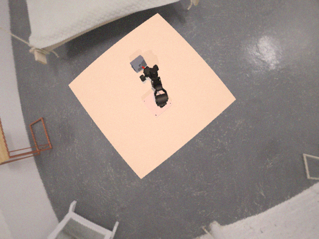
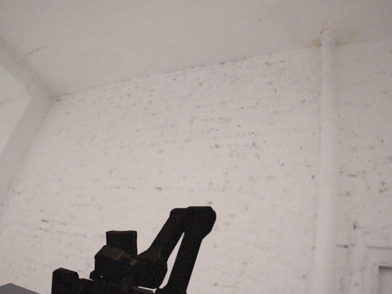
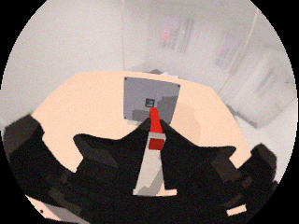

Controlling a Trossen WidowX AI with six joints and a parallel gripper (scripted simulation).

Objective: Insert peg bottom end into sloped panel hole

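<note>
The grey sloped panel lies 10 cm ahead of my gripper tip, 1 cm to the left of it and 5 cm below it. From my gripper tip the other things lie so: red peg 2 cm behind, 1 cm above.
</note>
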